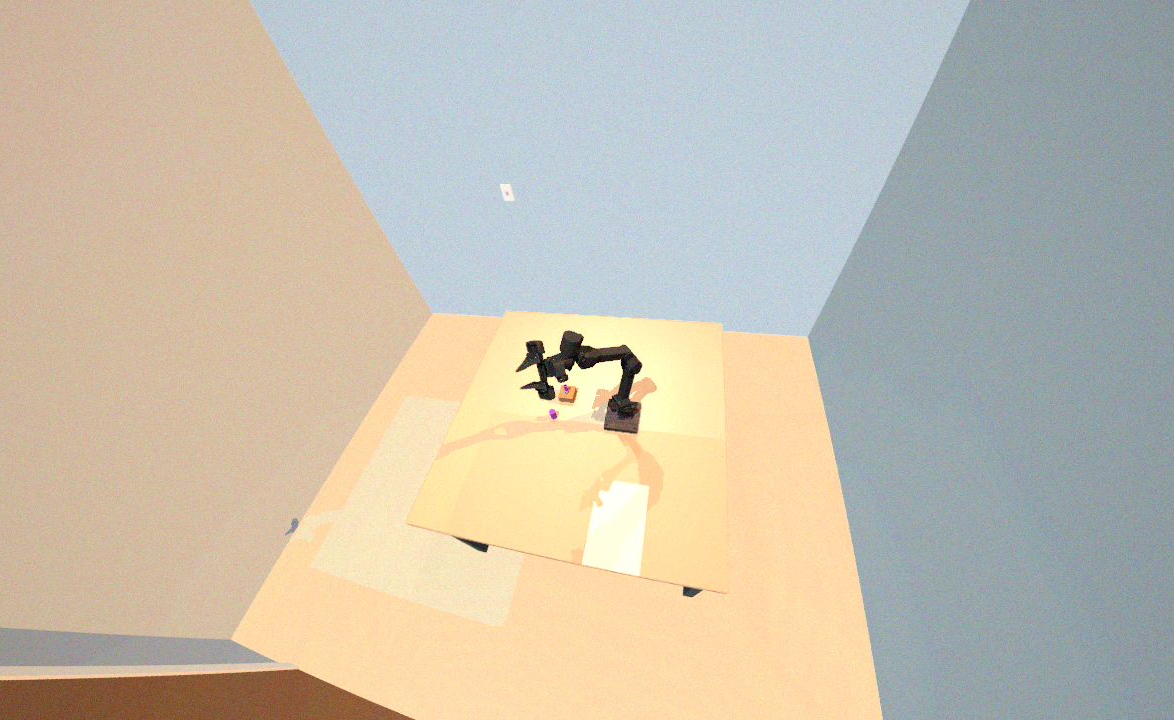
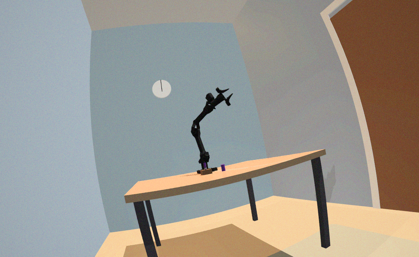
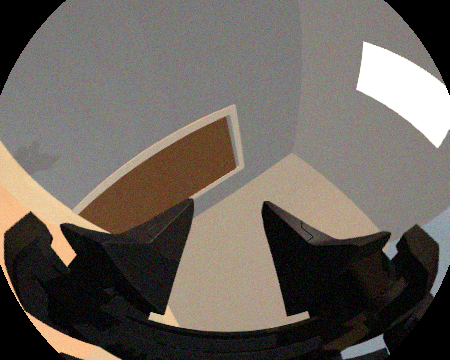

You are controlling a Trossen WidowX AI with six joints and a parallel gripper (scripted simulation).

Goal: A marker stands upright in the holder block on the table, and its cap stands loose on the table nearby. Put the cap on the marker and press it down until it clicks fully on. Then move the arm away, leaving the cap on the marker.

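The purple cap lies 63 cm below my gripper tip, 25 cm to the right of it and 4 cm ahead of it. From my gripper tip the other things lie so: holder block: 63 cm below, 37 cm to the right, 2 cm behind; marker: 58 cm below, 37 cm to the right, 2 cm behind.
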